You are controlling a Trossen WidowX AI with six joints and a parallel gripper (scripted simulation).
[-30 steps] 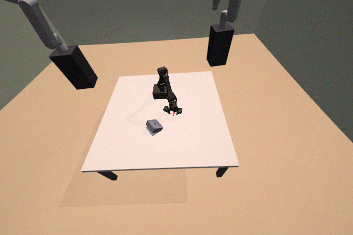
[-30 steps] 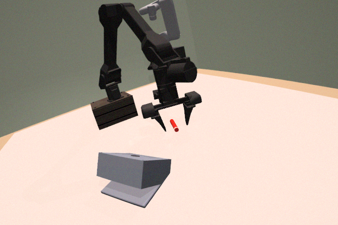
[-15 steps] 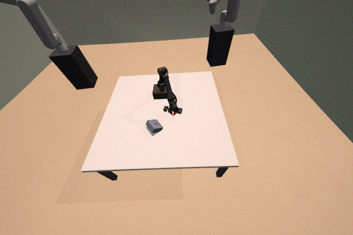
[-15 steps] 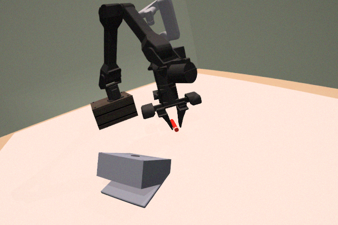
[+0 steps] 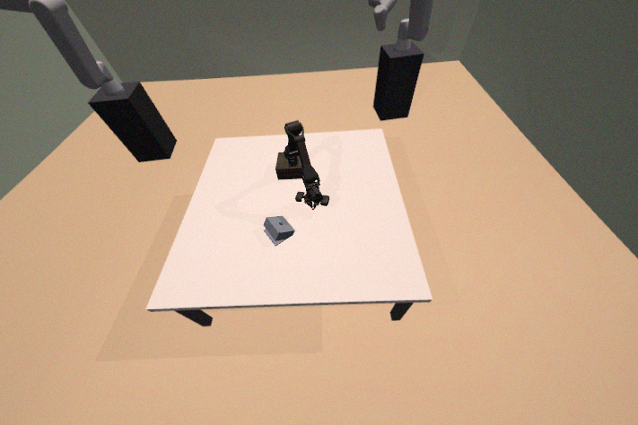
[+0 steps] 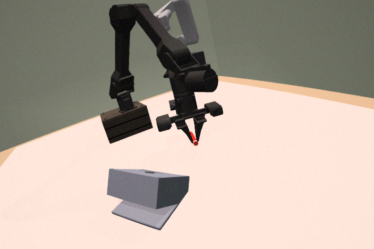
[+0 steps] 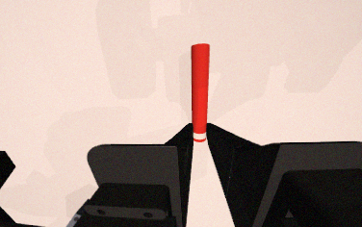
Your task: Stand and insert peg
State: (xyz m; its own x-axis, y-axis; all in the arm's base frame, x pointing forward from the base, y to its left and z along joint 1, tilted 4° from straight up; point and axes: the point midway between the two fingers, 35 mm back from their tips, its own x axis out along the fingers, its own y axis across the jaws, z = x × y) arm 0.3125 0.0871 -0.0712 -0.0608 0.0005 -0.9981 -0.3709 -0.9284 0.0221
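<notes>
Now: the red peg 10 mm behind my gripper tip. Also, from my gripper tip: flat grey base plate (220 mm to the right, 140 mm ahead); grey sloped panel (200 mm to the right, 130 mm ahead, 30 mm above).
</notes>
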